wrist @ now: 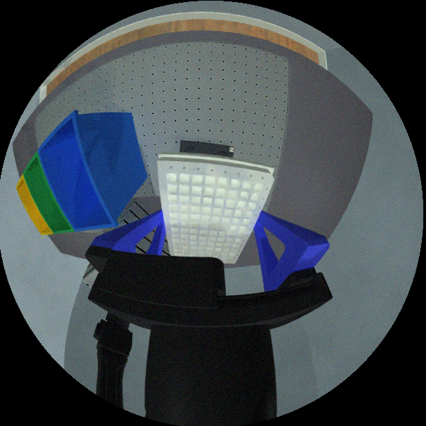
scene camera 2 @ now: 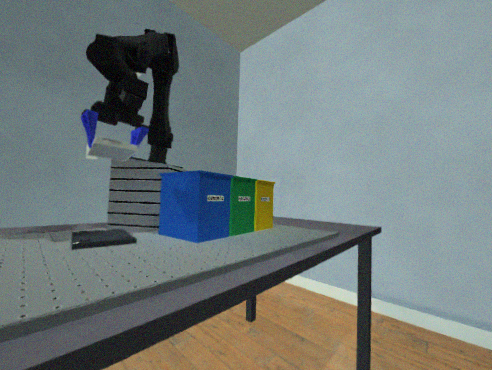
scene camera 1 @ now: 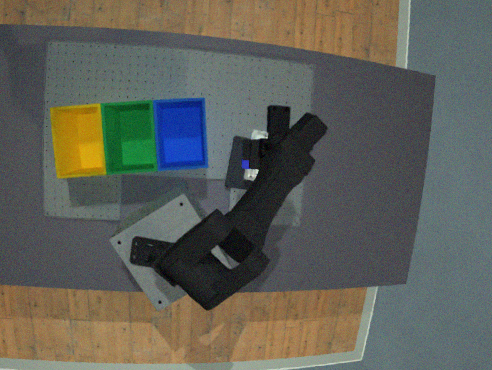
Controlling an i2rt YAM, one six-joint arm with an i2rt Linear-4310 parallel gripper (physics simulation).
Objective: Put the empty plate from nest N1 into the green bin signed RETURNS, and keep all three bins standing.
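Where they show: gripper, fingertip midpoint: (scene camera 2: 112,152); arm's base, origin of the base link: (scene camera 2: 156,165).
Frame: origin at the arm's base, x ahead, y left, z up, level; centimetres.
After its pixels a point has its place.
The white plate (scene camera 2: 113,149) @(x 32.1, y -19.0, z -1.8 cm) (wrist: 212,210), with a grid of square wells, is held between the blue fingers of my gripper (scene camera 2: 114,135) (wrist: 209,213), high above the table. In scene camera 1 the arm hides most of the plate (scene camera 1: 259,134) @(x 34.0, y -16.1, z -0.5 cm). The dark nest (scene camera 1: 235,162) @(x 24.9, y -15.2, z -22.3 cm) (scene camera 2: 102,239) @(x 31.0, y -19.9, z -22.3 cm) (wrist: 206,148) lies on the pegboard below the plate. The green bin (scene camera 1: 130,122) @(x 30.9, y 19.1, z -23.2 cm) (scene camera 2: 242,210) @(x 35.5, y 16.7, z -16.0 cm) (wrist: 45,192) stands upright between the blue bin (scene camera 1: 181,132) @(x 30.8, y 3.1, z -23.2 cm) (scene camera 2: 185,210) @(x 35.1, y -2.2, z -15.8 cm) (wrist: 112,165) and the yellow bin (scene camera 1: 75,140) @(x 22.7, y 34.0, z -20.1 cm) (scene camera 2: 264,207) @(x 32.1, y 29.8, z -15.4 cm) (wrist: 33,207). The bin labels are too blurred to read.
The bins stand side by side on the perforated board (scene camera 1: 240,80) @(x 50.6, y -11.7, z -23.5 cm) (scene camera 2: 165,270) @(x 54.9, y -13.8, z -23.5 cm) (wrist: 210,90), with the blue bin closest to the nest. The arm's grey base block (scene camera 1: 150,220) @(x 8.0, y 6.4, z -1.3 cm) (scene camera 2: 132,197) @(x 6.6, y -9.4, z -13.1 cm) stands near the bins, and its plate edges form a tall obstacle beside the blue bin.
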